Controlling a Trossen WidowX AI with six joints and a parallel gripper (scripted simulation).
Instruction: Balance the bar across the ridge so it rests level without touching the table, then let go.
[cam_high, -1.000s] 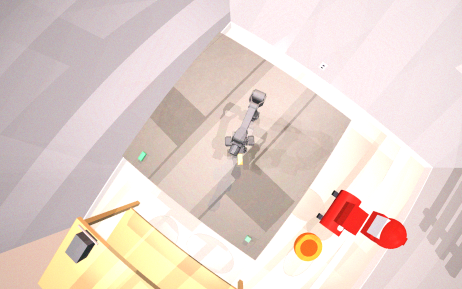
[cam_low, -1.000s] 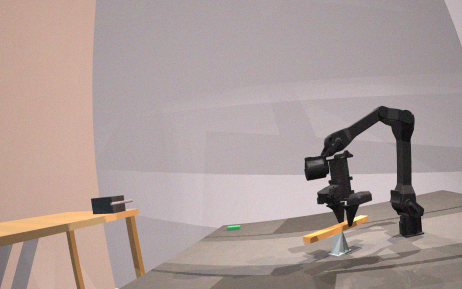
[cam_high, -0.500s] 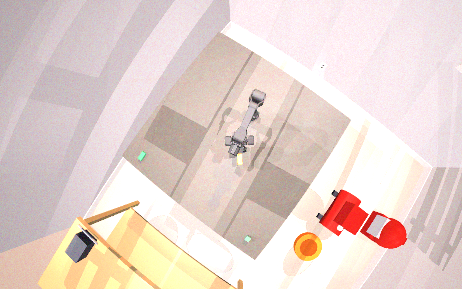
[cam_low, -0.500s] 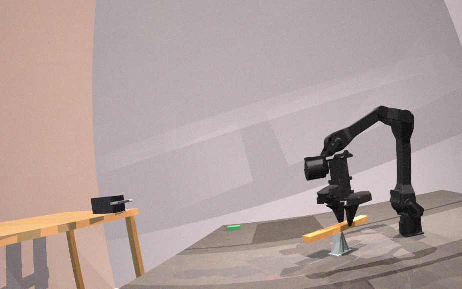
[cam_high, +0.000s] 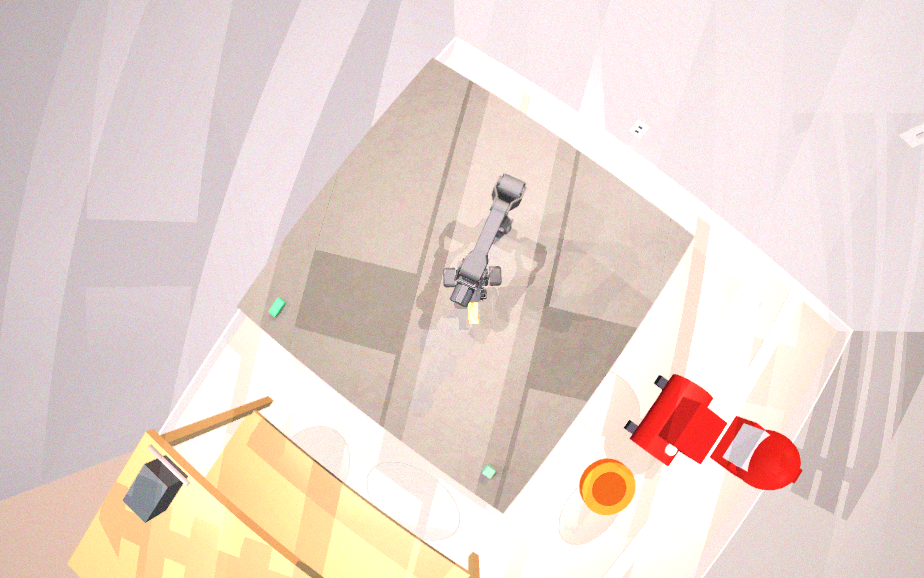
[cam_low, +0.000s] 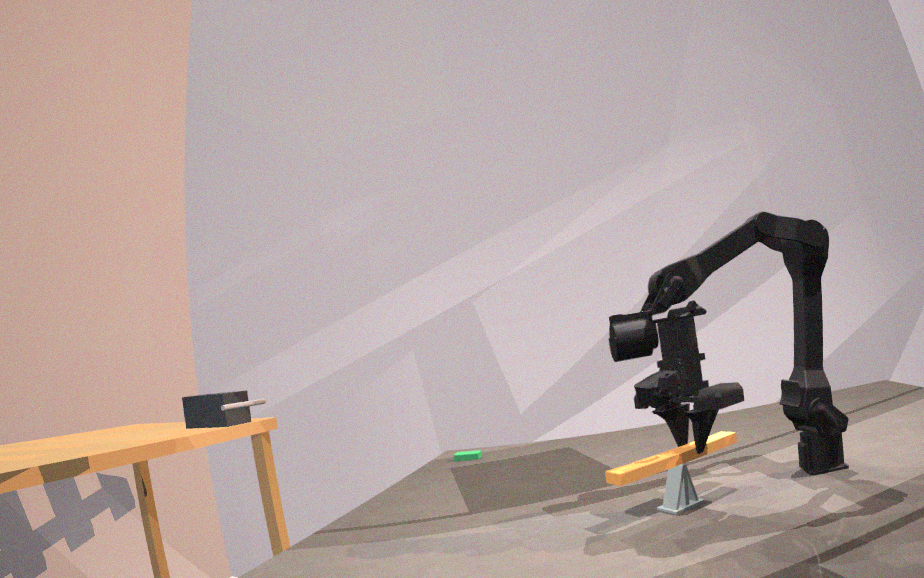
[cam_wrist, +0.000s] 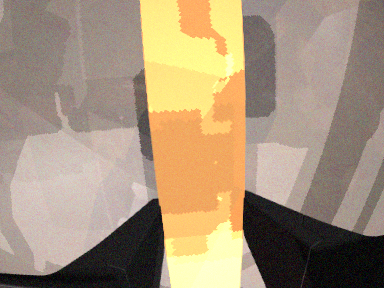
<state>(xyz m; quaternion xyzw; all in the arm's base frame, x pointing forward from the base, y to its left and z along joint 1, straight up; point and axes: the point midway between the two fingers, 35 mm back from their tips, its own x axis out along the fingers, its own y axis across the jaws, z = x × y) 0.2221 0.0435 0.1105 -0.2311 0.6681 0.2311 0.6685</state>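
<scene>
Right now the orange bar is 3 cm ahead of my gripper tip and 2 cm to the left of it.
</scene>
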